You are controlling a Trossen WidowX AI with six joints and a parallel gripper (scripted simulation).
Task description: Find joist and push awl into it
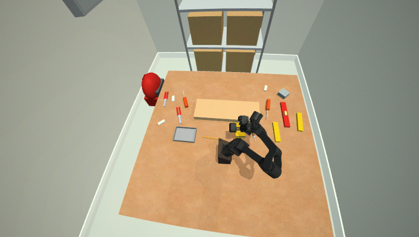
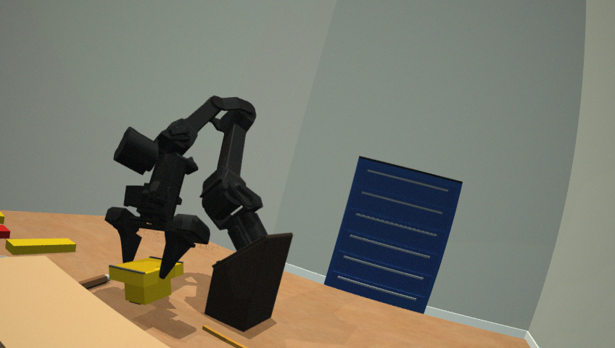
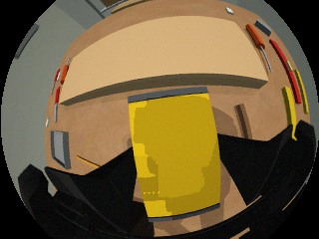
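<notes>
Right now my gripper tip is 12 cm to the left of the awl and 6 cm above it. Also, from my gripper tip: red level 24 cm ahead, 35 cm to the right, 6 cm below; yellow stud finder 1 cm to the left, 3 cm below; grey tray 11 cm behind, 39 cm to the left, 6 cm below.
</notes>
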